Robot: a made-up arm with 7 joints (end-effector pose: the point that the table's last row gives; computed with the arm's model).
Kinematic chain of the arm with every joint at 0, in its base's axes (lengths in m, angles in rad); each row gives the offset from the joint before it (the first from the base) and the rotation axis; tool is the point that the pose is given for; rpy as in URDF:
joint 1: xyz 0 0 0.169 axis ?
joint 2: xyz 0 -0.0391 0.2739 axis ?
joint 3: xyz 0 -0.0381 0.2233 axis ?
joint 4: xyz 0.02 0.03 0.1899 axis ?
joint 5: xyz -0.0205 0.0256 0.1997 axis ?
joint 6: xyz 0 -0.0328 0.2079 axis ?
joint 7: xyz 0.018 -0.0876 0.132 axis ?
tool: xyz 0 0 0 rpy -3.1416 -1.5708 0
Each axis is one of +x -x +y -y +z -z.
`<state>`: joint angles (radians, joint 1 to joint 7).
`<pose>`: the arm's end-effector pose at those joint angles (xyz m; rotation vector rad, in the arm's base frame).
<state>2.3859 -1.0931 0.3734 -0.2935 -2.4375 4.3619 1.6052</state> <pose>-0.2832 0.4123 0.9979 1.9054 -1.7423 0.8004</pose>
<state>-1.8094 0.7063 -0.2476 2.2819 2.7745 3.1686 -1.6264</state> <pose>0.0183 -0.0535 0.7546 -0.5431 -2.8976 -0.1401</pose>
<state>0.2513 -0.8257 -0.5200 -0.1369 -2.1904 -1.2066 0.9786</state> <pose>0.4447 0.1712 1.1398 -0.2342 -2.1576 0.7226</pose>
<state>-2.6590 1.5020 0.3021 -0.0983 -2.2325 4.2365 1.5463</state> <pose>0.6092 0.4246 0.2949 1.4901 0.5234 -1.5420</pose>
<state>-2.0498 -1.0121 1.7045 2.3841 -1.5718 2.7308 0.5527</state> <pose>0.1268 -0.2494 0.7417 -0.9570 -0.5038 -2.1432</pose>
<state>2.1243 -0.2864 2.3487 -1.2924 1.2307 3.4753 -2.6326</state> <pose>0.0719 0.3800 0.9709 -2.0870 -1.2612 1.2767</pose>
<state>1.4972 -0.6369 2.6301 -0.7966 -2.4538 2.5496 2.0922</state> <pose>0.3947 0.4076 0.8773 -0.1842 0.5018 0.2300</pose>
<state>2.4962 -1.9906 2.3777 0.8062 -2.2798 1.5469 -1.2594</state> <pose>-0.6391 0.5197 0.4987 0.7007 -1.2976 -0.9932</pose>
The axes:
joint 1: +z
joint 2: -y
joint 3: +z
joint 4: +y
joint 5: +z
joint 6: -y
joint 7: +x

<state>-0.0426 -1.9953 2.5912 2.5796 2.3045 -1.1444 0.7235</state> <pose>0.1801 -0.1399 0.7455 -2.0893 1.4636 -1.6060</pose>
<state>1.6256 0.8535 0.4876 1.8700 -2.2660 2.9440 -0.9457</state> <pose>-0.2067 -0.1903 0.8639 -2.6800 -0.0245 1.0706</pose>
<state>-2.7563 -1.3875 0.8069 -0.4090 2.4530 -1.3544 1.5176</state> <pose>-0.6787 -0.2185 0.8788 -1.6396 1.1261 -1.1813</pose>
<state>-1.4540 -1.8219 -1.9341 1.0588 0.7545 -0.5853 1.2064</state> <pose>-0.5064 -0.6379 0.4608 -1.0507 -1.8912 -1.1461</pose>
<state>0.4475 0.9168 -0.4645 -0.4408 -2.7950 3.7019 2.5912</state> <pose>-0.5740 -0.1106 0.7308 1.0677 0.4057 2.6321</pose>
